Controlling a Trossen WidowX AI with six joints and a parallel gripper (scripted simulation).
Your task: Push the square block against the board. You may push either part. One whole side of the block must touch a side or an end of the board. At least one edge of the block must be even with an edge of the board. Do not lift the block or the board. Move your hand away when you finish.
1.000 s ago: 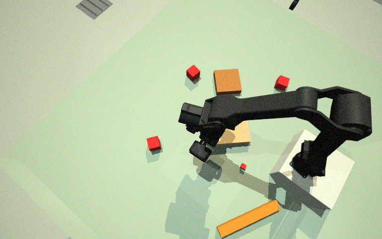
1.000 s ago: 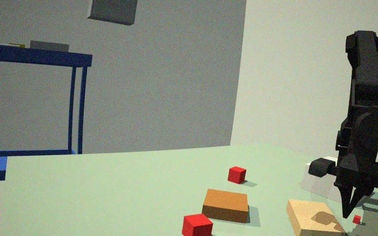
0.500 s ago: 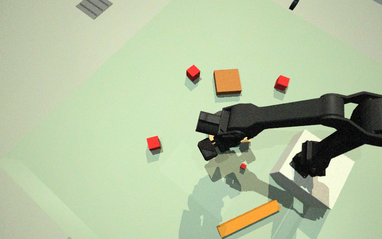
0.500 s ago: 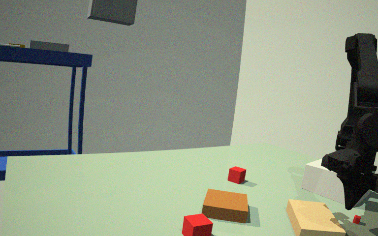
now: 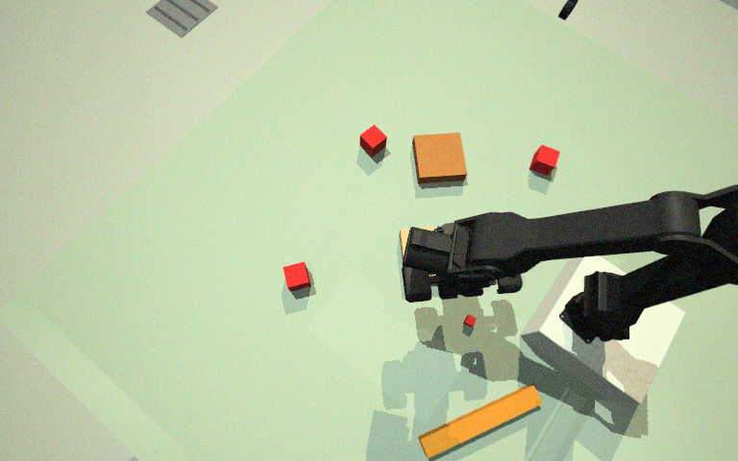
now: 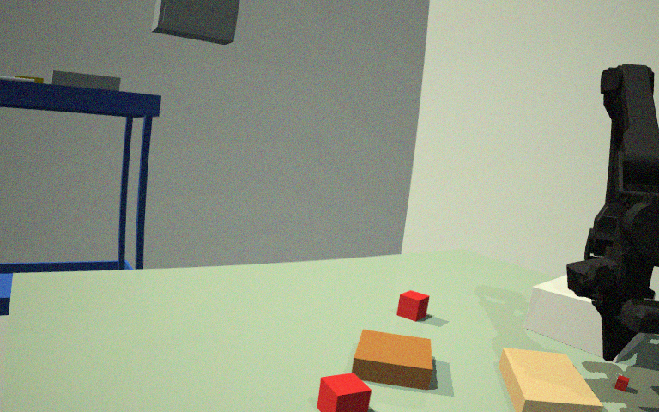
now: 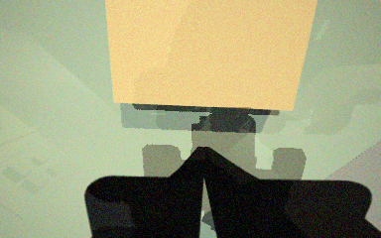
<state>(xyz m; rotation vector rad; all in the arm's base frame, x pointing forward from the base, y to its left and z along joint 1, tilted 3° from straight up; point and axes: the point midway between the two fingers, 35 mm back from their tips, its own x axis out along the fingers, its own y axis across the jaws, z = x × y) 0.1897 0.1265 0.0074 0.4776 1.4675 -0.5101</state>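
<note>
The tan board is 60 mm ahead of my gripper tip, 50 mm to the right of it and 40 mm below it. From my gripper tip the other things lie so: small red cube 70 mm behind, 50 mm below; then square block 210 mm ahead, 190 mm to the right, 40 mm below; then orange board 200 mm behind, 120 mm to the left, 40 mm below.
</note>
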